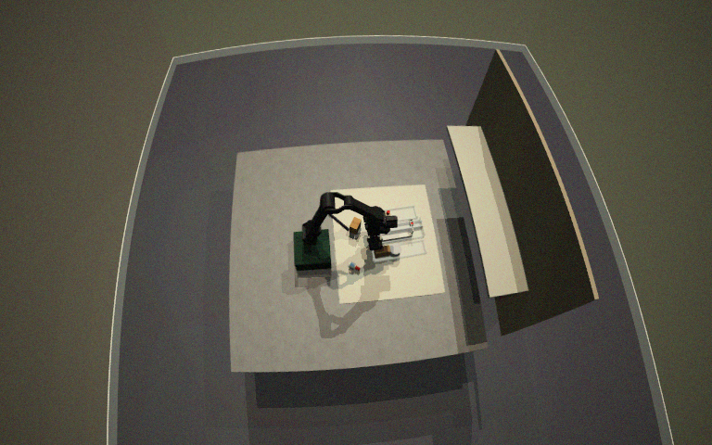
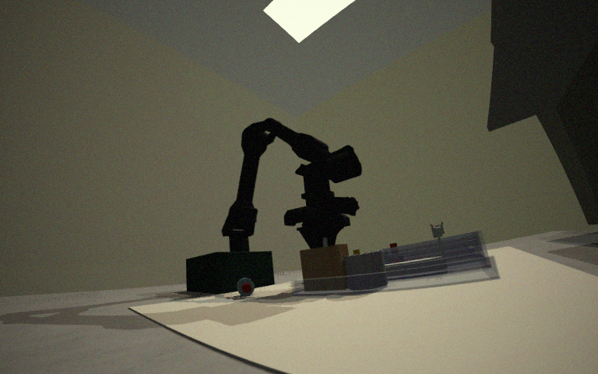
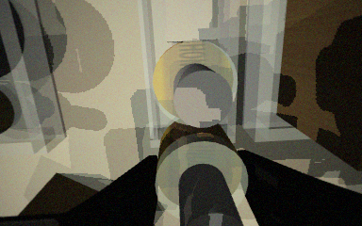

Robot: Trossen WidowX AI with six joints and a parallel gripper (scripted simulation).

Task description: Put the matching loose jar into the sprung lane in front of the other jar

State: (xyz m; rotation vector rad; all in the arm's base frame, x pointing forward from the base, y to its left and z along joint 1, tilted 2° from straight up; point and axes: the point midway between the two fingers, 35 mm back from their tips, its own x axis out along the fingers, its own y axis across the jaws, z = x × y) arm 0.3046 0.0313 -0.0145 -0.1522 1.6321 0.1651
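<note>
Now: gripper tip 60 mm short of the brown box, 70 mm to the left of it and 10 mm above it. From my gripper tip the other things lie so: long pale shelf (530 mm ahead, 70 mm to the left, 320 mm above); then thin black stick (170 mm behind, 110 mm to the left, 40 mm below); then sprung lane (160 mm ahead, 60 mm to the left, 30 mm below).
</note>
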